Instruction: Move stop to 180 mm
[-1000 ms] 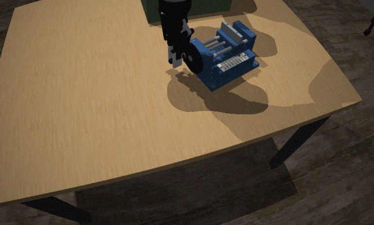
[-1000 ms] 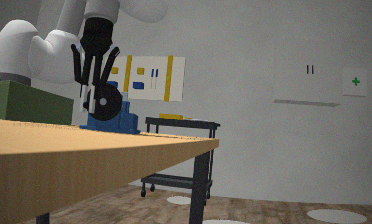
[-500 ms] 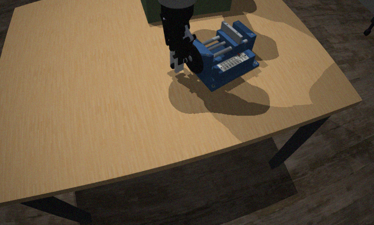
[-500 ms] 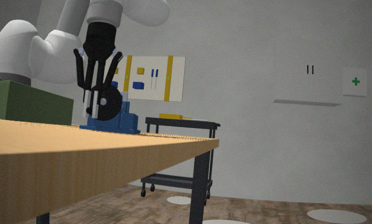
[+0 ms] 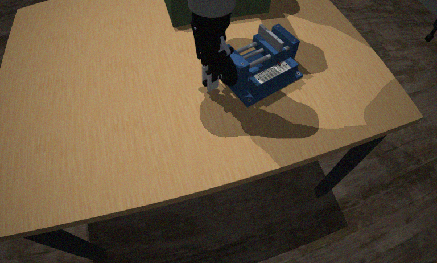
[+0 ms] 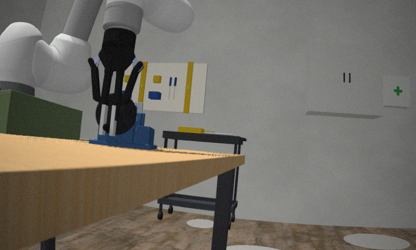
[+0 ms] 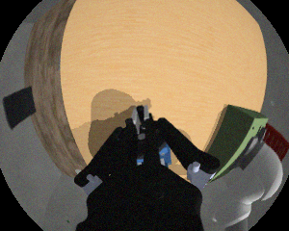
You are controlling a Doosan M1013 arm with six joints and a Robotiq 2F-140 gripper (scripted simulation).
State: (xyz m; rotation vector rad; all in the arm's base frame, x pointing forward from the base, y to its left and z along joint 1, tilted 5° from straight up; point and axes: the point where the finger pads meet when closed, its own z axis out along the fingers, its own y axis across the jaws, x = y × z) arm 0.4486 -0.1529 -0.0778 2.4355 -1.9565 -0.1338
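Right now the handwheel is 2 cm to the left of my hand and 1 cm below it. Also, from my hand: stop plate (2 cm behind, 18 cm to the left, 3 cm above).
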